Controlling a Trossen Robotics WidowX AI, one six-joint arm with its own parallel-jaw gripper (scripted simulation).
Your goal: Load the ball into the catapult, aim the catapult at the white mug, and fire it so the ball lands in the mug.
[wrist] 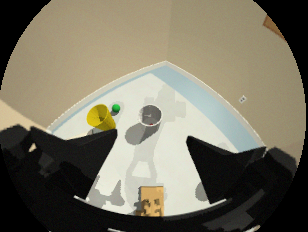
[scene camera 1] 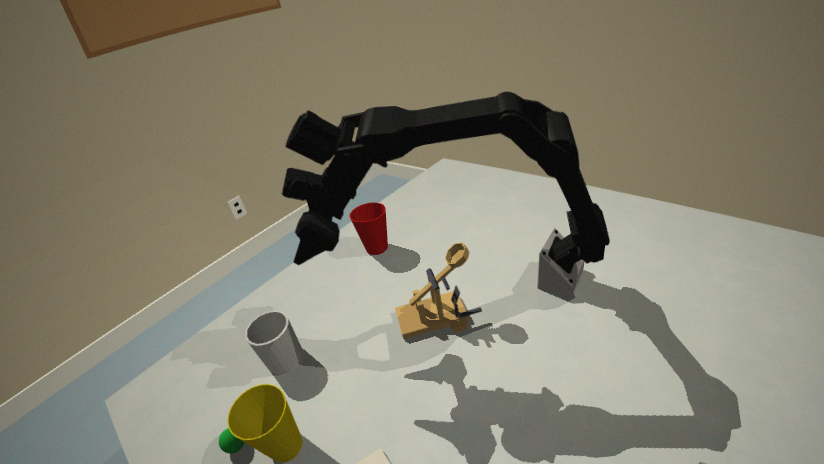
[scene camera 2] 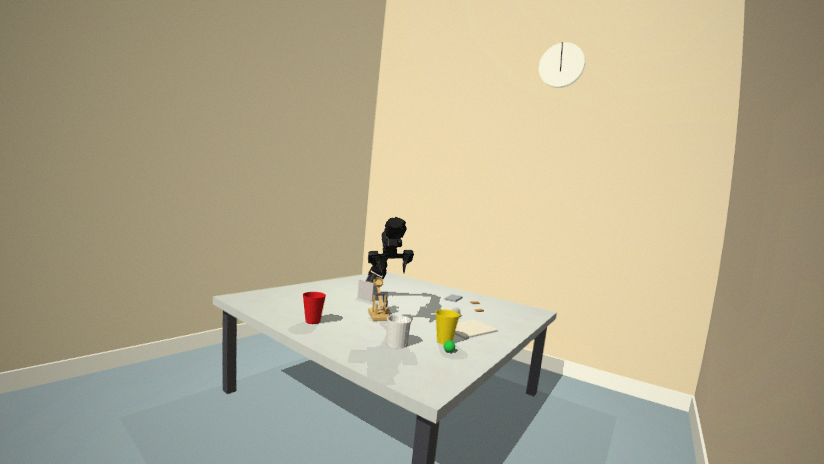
Observation:
The gripper is open, with nothing in its grasp. Further things: a white mug, a catapult, a red cup and a yellow cup.
The gripper also shows in the wrist view and in scene camera 2.

